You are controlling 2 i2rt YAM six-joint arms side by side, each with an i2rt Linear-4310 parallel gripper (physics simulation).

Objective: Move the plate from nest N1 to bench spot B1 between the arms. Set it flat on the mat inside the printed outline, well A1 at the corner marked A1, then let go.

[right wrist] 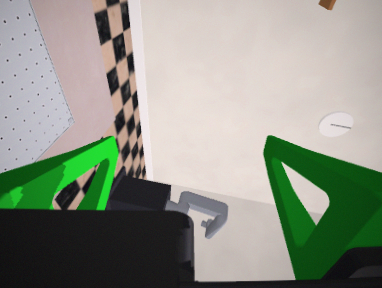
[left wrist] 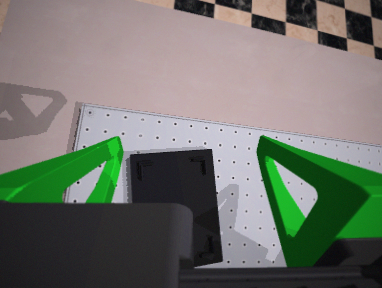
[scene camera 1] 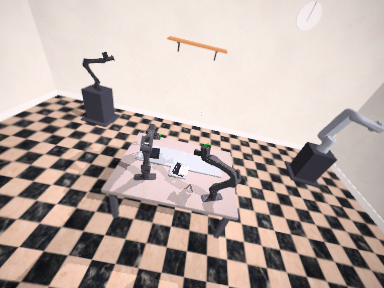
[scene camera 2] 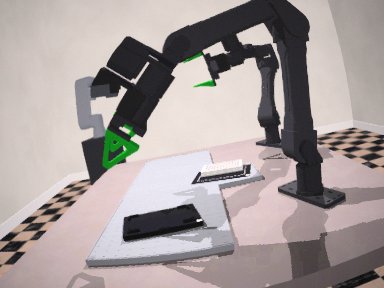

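Where they show: left gripper, fingertip midpoint: [left wrist: 190, 143] [scene camera 1: 155, 137] [scene camera 2: 108, 158]; right gripper, fingertip midpoint: [right wrist: 190, 144] [scene camera 2: 188, 74]; left arm's base at its link origin: [scene camera 1: 145, 177] [scene camera 2: 310, 194]; right arm's base at its link origin: [scene camera 1: 211, 197] [scene camera 2: 273, 144].
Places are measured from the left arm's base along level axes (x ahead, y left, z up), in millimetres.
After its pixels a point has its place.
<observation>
The white plate [scene camera 1: 184, 170] {x 42, y -389, z 27 mm} [scene camera 2: 223, 167] {x 57, y -368, z 27 mm} rests on the small mat with a black printed area [scene camera 2: 246, 172] {x 21, y -286, z 15 mm}. Dark border shows along its near side in scene camera 2; the A1 mark is too small to read. The black nest [scene camera 1: 155, 153] {x 309, y -109, z 25 mm} [scene camera 2: 162, 222] {x 325, y -73, z 25 mm} [left wrist: 172, 180] {x 366, y -97, z 25 mm} shows a bare top with corner brackets and no plate on it. My left gripper [scene camera 2: 120, 150] {x 399, y -104, z 173 mm} [left wrist: 190, 143] {x 399, y -104, z 173 mm} is open and empty, above and beyond the nest, apart from the plate. My right gripper [scene camera 2: 192, 73] {x 44, y -563, z 334 mm} [right wrist: 190, 144] {x 44, y -563, z 334 mm} is open and empty, raised high and facing the wall, apart from the plate.
A light perforated board [scene camera 1: 202, 163] {x 151, y -622, z 13 mm} [scene camera 2: 145, 192] {x 305, y -374, z 13 mm} [left wrist: 235, 131] {x 417, y -217, z 13 mm} [right wrist: 30, 100] {x 163, y -739, z 13 mm} bears the nest and lies on the pinkish table [scene camera 1: 125, 177] {x 6, y 178, z 0 mm} [scene camera 2: 55, 250] {x 585, y -104, z 0 mm}. Dark pedestals [scene camera 1: 98, 104] [scene camera 1: 312, 162] with other arms stand away from the table. An orange shelf [scene camera 1: 197, 45] hangs on the wall.
</observation>
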